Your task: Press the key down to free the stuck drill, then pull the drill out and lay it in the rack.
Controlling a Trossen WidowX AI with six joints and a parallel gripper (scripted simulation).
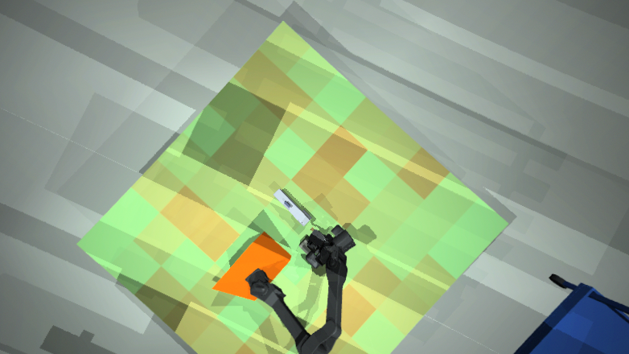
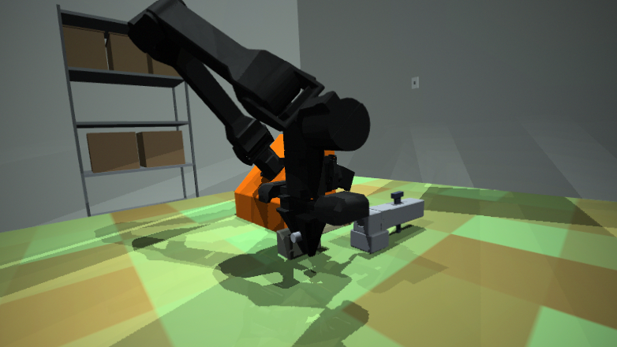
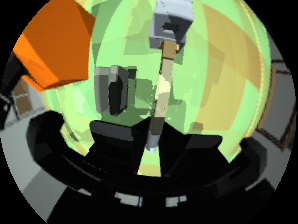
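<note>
The dark rack is 8 cm behind my gripper tip, 3 cm to the left of it and 1 cm below it. Round my gripper tip: drill: 4 cm to the left, 3 cm above; dark key: 23 cm to the left, 2 cm behind, 2 cm above.
</note>
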